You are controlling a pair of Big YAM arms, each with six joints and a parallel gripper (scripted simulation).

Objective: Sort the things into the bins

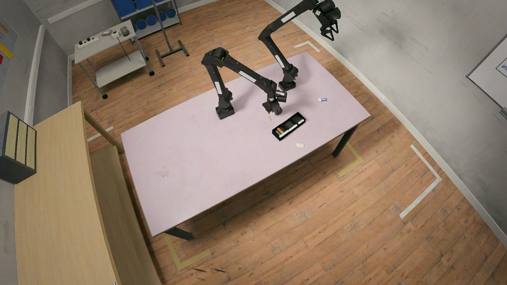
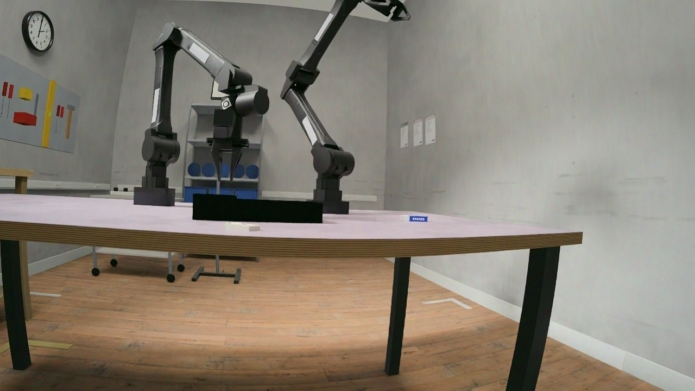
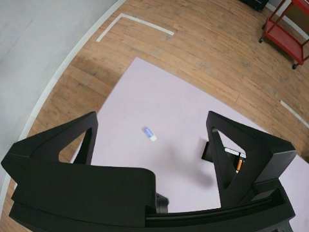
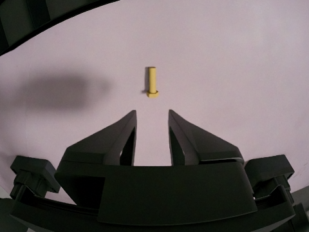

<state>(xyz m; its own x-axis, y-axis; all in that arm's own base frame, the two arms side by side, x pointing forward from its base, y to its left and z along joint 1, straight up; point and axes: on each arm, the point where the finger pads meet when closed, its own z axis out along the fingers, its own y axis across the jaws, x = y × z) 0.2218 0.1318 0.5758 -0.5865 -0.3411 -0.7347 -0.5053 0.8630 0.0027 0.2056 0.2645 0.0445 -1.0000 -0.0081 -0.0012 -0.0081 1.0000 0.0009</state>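
The brass bolt lies 1 cm behind my right hand and 8 cm below it. Round my right hand: eraser (4 cm ahead, 45 cm to the left, 8 cm below); then orange battery (13 cm ahead, 1 cm to the left, 7 cm below); then white die (29 cm ahead, 7 cm to the left, 8 cm below).
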